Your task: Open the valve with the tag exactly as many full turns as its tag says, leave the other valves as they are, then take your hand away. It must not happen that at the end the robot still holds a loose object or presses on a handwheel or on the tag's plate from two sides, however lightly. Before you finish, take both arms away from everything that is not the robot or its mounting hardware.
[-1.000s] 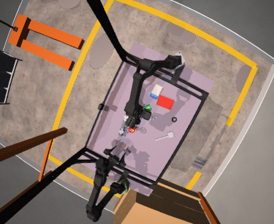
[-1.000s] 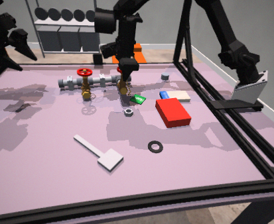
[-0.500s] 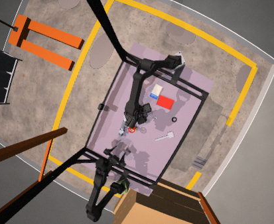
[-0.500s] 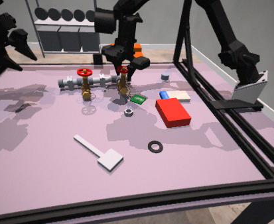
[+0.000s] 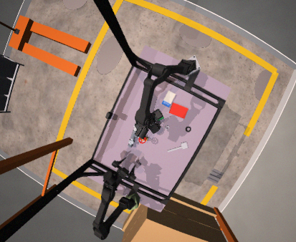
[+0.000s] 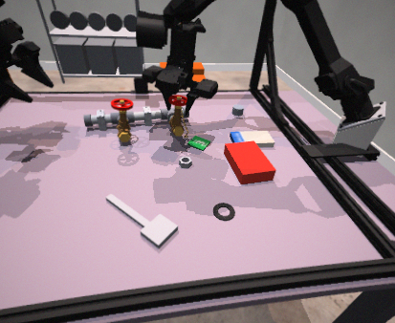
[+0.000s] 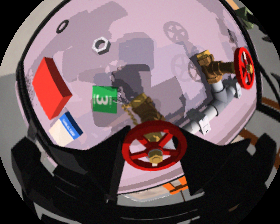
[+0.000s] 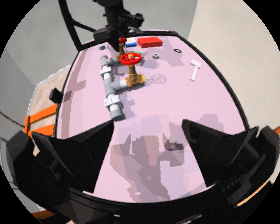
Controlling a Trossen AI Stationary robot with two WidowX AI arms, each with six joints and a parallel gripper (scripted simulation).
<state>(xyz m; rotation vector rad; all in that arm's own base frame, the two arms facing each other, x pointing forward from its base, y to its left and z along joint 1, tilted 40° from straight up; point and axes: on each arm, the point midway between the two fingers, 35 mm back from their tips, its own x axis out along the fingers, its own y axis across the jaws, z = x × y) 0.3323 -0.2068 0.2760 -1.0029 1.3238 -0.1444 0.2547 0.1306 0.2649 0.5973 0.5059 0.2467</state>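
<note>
Now: the green tag 6 cm ahead of my left hand, 4 cm to the left of it and 10 cm below it. The rest, counted from my left hand: red block 17 cm ahead, 14 cm to the left, 9 cm below; then grey nut 15 cm ahead, 1 cm to the right, 9 cm below; then flat grey wrench 30 cm ahead, 12 cm to the right, 10 cm below.
</note>
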